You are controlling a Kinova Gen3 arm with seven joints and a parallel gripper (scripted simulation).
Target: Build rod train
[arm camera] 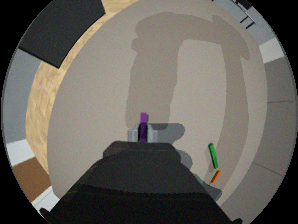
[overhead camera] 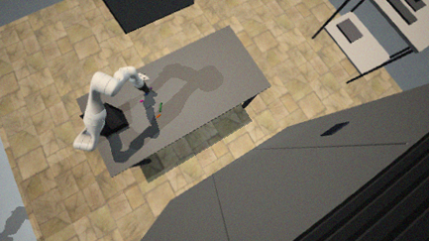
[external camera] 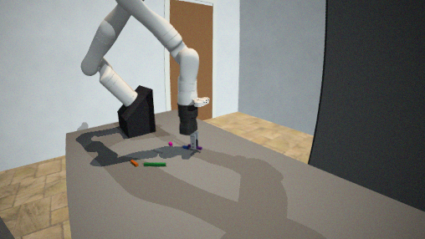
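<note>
Now: hand 110 mm past the magenta rod, 50 mm to the left of it and 30 mm above it. Round my hand: green rod (10 mm ahead, 180 mm to the right, 30 mm below); then grey rod (80 mm behind, 130 mm to the right, 30 mm below); then purple rod (10 mm below).
</note>
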